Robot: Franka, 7 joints.
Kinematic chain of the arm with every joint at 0, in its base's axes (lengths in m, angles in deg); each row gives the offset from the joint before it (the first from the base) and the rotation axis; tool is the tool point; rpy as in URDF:
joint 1: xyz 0 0 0.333 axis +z
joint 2: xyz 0 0 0 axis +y
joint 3: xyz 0 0 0.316 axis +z
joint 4: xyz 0.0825 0 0 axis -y
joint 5: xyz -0.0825 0 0.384 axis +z
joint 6: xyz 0 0 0 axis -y
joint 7: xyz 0.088 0 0 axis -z
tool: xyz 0 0 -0.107 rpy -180 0 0
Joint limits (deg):
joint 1: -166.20..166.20
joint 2: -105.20..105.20
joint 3: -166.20..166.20
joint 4: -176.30..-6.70
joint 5: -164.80..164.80
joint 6: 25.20..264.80
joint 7: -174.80..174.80
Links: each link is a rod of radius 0.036 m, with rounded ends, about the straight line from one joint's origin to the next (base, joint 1, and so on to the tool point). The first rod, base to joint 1, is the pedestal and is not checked.
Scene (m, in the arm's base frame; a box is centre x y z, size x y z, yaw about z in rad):
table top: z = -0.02
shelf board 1: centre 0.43 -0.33 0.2 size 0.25 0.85 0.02 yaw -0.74
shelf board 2: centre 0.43 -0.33 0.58 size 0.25 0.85 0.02 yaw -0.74
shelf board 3: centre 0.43 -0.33 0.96 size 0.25 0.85 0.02 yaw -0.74
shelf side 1: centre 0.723 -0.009 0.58 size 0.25 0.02 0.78 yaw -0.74
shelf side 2: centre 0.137 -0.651 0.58 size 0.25 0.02 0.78 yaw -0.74
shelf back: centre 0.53 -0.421 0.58 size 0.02 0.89 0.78 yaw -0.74
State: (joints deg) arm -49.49 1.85 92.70 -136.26 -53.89 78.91 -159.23
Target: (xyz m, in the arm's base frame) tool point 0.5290 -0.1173 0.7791
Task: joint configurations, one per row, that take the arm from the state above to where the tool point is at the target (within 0.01 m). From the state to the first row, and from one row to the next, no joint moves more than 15 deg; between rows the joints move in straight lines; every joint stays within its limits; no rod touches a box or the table.
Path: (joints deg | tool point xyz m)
1: -46.94 1.14 91.24 -129.65 -55.65 76.26 -148.20 | 0.3818 0.2274 0.3731
2: -44.38 0.43 89.78 -123.04 -57.41 73.61 -137.18 | 0.3981 0.2498 0.4208
3: -41.83 -0.28 88.31 -116.43 -59.17 70.96 -126.15 | 0.4086 0.2693 0.4715
4: -51.90 -0.82 81.79 -104.47 -62.48 77.17 -137.18 | 0.5042 0.1668 0.5646
5: -61.96 -1.36 75.28 -92.52 -65.79 83.38 -148.20 | 0.5488 0.0287 0.6692
6: -72.03 -1.90 68.76 -80.56 -69.10 89.59 -159.23 | 0.5290 -0.1173 0.7792

